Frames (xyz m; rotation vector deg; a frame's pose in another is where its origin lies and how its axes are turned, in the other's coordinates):
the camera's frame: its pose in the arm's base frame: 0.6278 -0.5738 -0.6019 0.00 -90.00 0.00
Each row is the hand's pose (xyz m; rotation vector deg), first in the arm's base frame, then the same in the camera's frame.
Working: the arm's base frame: its pose in the camera's frame: 0.6019 0.5738 0.6278 0.00 90.00 0.00

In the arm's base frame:
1: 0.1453 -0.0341 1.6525 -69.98 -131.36 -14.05
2: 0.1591 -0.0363 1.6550 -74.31 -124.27 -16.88
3: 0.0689 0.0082 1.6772 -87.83 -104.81 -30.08
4: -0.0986 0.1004 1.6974 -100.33 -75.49 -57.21
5: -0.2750 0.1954 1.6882 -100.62 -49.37 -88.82
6: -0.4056 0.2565 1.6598 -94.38 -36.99 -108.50
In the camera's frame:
1: 2.2544 0.5397 0.4825 -47.38 -51.09 31.54
2: 2.2569 0.5375 0.4687 -52.26 -45.50 32.91
3: 2.2791 0.5820 0.5589 -70.35 -32.14 34.46
4: 2.2993 0.6742 0.7264 -99.51 -14.21 27.24
5: 2.2901 0.7692 0.9028 -125.52 -1.01 7.82
6: 2.2617 0.8303 1.0334 -137.24 3.32 -9.55

